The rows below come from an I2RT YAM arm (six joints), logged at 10 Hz.
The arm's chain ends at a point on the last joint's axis. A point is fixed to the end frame.
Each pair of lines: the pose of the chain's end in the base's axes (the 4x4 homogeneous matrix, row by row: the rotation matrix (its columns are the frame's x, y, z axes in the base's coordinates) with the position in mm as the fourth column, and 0 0 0 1 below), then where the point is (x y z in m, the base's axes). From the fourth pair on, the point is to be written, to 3 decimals.
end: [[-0.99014 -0.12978 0.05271 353.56], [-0.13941 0.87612 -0.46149 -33.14], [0.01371 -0.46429 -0.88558 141.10], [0 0 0 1]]
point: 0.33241 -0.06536 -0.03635
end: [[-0.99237 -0.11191 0.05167 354.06], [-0.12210 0.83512 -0.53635 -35.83], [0.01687 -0.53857 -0.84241 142.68], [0 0 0 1]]
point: 0.33370 -0.08278 -0.03154
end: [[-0.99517 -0.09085 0.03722 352.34], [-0.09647 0.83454 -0.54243 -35.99], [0.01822 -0.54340 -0.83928 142.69], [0 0 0 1]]
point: 0.33064 -0.08342 -0.03124
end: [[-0.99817 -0.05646 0.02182 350.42], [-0.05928 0.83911 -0.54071 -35.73], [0.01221 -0.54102 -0.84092 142.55], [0 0 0 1]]
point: 0.328 -0.082 -0.032
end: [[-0.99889 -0.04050 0.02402 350.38], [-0.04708 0.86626 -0.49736 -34.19], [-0.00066 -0.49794 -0.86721 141.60], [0 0 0 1]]
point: 0.329 -0.071 -0.035
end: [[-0.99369 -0.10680 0.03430 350.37], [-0.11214 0.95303 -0.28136 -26.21], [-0.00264 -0.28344 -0.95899 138.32], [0 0 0 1]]
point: 0.327 -0.023 -0.042
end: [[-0.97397 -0.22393 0.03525 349.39], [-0.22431 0.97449 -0.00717 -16.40], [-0.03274 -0.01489 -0.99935 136.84], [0 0 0 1]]
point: 0.320 0.033 -0.036
